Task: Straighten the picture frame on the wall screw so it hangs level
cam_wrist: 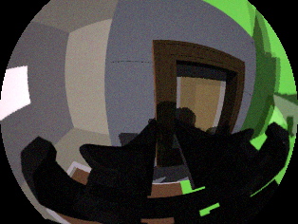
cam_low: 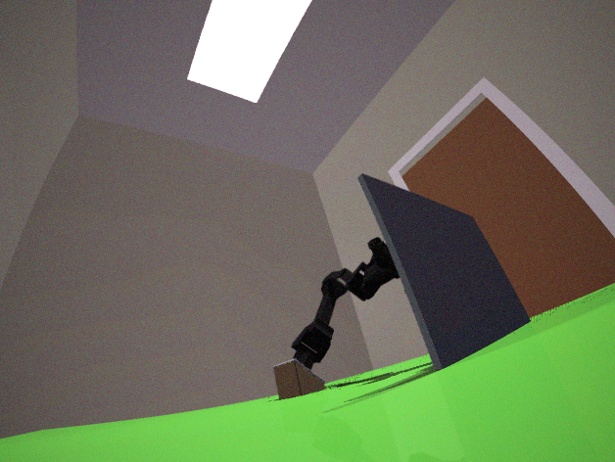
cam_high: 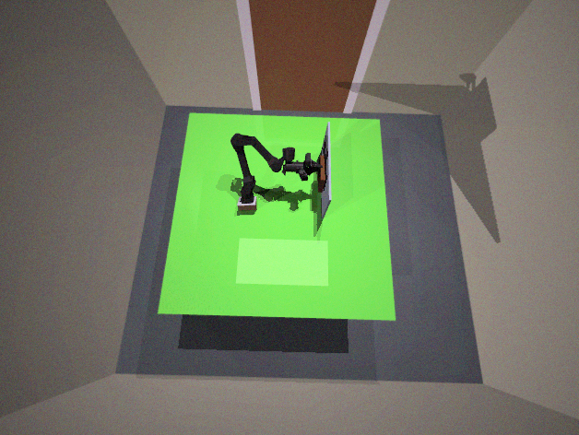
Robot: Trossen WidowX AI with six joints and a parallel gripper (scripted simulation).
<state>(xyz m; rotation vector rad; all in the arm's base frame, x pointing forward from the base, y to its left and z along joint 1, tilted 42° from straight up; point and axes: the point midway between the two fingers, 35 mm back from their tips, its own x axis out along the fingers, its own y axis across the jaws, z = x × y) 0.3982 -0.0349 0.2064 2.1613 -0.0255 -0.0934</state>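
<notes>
Now: the brown picture frame 5 cm below my gripper tip, 1 cm to the right of it and 1 cm ahead of it. The rest, counted from my gripper tip: grey wall panel: 8 cm below, 2 cm ahead, 1 cm to the left.
</notes>
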